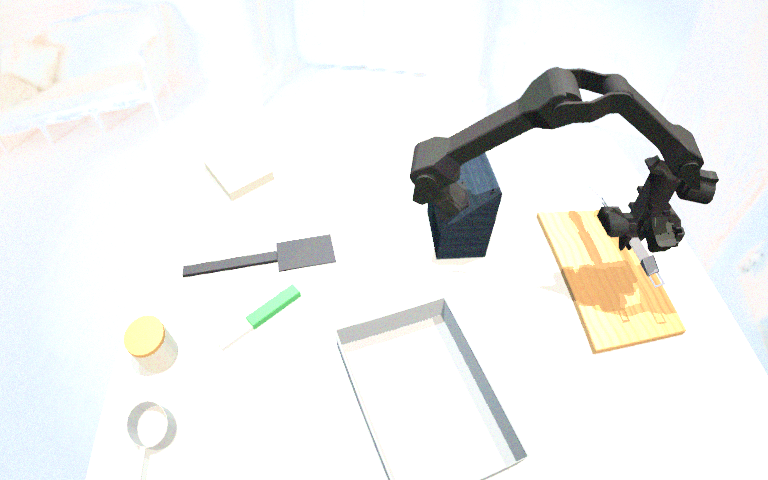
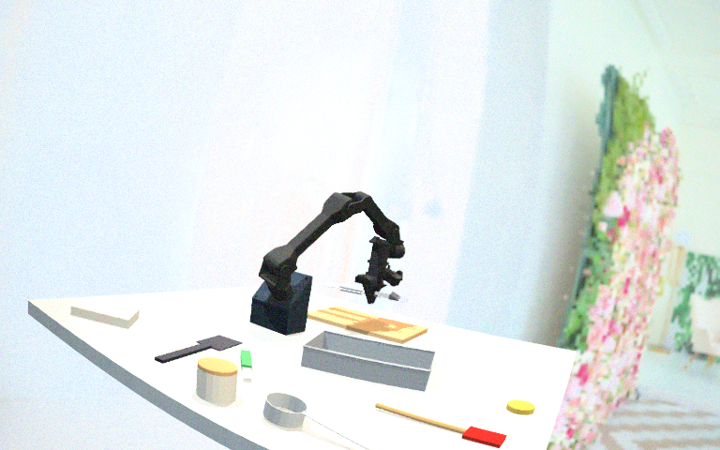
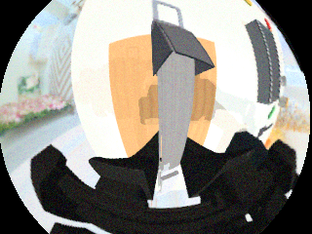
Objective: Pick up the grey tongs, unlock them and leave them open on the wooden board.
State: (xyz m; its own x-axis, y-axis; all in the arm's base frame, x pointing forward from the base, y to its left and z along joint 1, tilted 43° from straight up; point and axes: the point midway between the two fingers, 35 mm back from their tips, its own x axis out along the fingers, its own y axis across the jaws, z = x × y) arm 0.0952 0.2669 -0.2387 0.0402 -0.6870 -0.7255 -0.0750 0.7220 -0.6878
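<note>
Now: gripper tip 7 cm above the wooden board. Also, from my gripper tip: dark spatula 5 cm behind, 72 cm to the right, 7 cm below; then grey roasting tin 26 cm ahead, 43 cm to the right, 5 cm below; then yellow disc 66 cm ahead, 43 cm to the right, 7 cm below.
</note>
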